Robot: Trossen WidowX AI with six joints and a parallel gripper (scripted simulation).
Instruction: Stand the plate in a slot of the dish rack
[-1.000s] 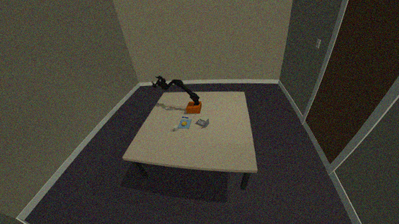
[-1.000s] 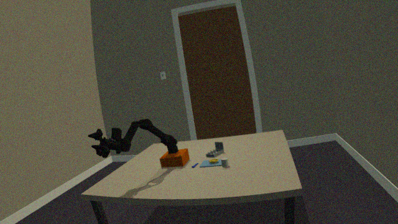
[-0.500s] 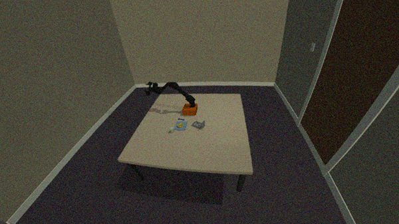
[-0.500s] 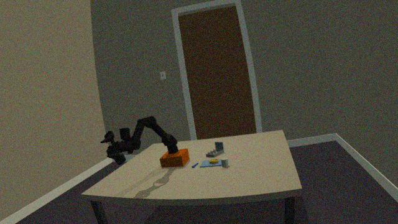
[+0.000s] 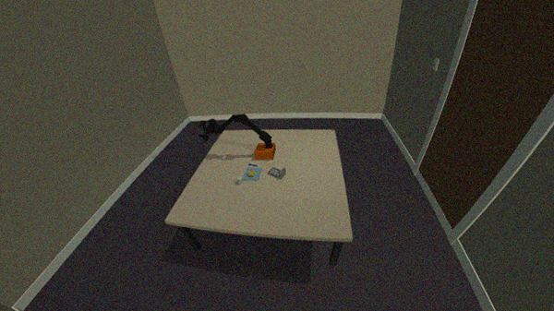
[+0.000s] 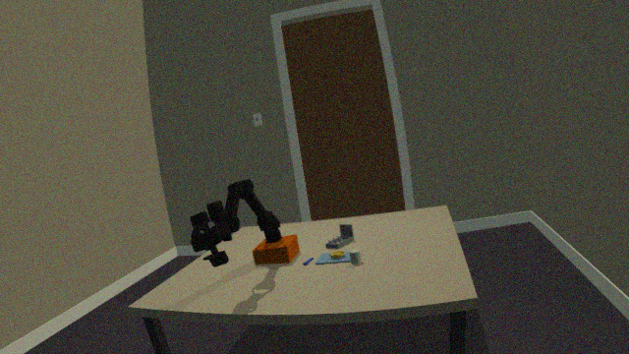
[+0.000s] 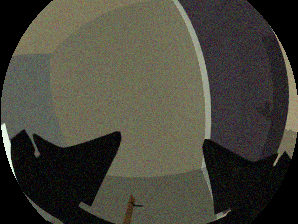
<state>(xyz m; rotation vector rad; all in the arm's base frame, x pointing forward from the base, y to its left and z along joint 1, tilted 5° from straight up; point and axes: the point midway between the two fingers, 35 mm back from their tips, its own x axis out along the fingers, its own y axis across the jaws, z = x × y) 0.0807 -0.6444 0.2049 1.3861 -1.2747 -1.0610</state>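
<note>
The yellow plate is 62 cm to the left of my gripper tip, 25 cm ahead of it and 24 cm below it. The rest, counted from my gripper tip: grey dish rack: 82 cm to the left, 23 cm below, 20 cm ahead; then blue spoon: 58 cm to the left, 25 cm below, 13 cm ahead; then light blue mat: 62 cm to the left, 26 cm below, 24 cm ahead.
</note>
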